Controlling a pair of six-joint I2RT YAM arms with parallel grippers.
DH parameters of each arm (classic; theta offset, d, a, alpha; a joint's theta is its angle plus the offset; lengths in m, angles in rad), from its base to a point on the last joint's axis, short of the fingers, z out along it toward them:
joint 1: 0 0.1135 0.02 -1.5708
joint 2: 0 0 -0.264 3.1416
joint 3: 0.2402 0 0.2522 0
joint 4: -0.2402 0 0.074 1.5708
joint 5: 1.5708 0 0 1.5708
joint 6: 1.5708 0.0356 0 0
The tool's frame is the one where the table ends.
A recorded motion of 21 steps. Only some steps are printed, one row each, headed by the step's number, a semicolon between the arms.
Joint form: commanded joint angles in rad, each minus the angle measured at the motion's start. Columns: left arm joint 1, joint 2, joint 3, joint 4, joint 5, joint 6; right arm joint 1, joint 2, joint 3, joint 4, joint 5, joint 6.
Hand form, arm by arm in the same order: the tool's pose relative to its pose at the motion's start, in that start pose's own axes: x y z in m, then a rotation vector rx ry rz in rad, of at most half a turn. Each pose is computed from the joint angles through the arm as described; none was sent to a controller.
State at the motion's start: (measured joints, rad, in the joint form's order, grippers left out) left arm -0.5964 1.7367 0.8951 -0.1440 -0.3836 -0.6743; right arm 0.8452 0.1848 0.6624 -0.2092 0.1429 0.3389
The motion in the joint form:
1: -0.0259 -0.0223 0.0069 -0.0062 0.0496 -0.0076; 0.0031 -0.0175 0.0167 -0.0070 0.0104 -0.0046
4: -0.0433 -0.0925 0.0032 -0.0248 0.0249 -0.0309; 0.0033 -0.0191 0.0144 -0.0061 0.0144 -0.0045
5: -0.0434 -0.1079 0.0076 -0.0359 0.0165 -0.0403; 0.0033 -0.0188 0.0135 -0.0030 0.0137 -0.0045
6: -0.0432 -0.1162 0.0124 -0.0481 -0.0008 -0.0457; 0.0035 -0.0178 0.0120 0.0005 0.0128 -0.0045
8: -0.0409 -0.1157 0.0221 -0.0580 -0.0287 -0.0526; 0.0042 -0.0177 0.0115 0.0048 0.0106 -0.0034
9: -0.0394 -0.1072 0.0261 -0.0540 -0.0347 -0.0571; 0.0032 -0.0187 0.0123 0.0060 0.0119 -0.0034
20: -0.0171 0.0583 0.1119 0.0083 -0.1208 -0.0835; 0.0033 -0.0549 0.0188 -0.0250 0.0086 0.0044
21: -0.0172 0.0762 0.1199 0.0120 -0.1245 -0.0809; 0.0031 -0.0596 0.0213 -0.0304 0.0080 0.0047
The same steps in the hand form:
1: 0.0005 -0.0088 -0.0095 0.0682 0.0176 0.0044; -0.0065 0.0012 -0.0059 -0.0018 -0.0277 0.0003
4: -0.0061 -0.0102 -0.0295 0.0888 -0.0290 -0.0238; -0.0060 0.0008 -0.0060 0.0017 -0.0292 0.0005
5: -0.0090 -0.0099 -0.0340 0.0878 -0.0400 -0.0367; -0.0060 0.0009 -0.0058 0.0004 -0.0307 0.0008
6: -0.0111 -0.0092 -0.0366 0.0751 -0.0516 -0.0433; -0.0058 0.0009 -0.0054 -0.0009 -0.0313 0.0010
8: -0.0140 -0.0089 -0.0373 0.0521 -0.0691 -0.0529; -0.0060 0.0011 -0.0053 -0.0049 -0.0337 0.0028
9: -0.0145 -0.0095 -0.0354 0.0464 -0.0727 -0.0586; -0.0065 0.0012 -0.0056 -0.0037 -0.0373 0.0030
20: -0.0213 -0.0214 0.0024 -0.0430 -0.1195 -0.0974; -0.0088 0.0007 -0.0147 -0.0109 -0.0471 0.0125
21: -0.0206 -0.0229 0.0066 -0.0496 -0.1177 -0.0921; -0.0095 0.0007 -0.0160 -0.0119 -0.0486 0.0130

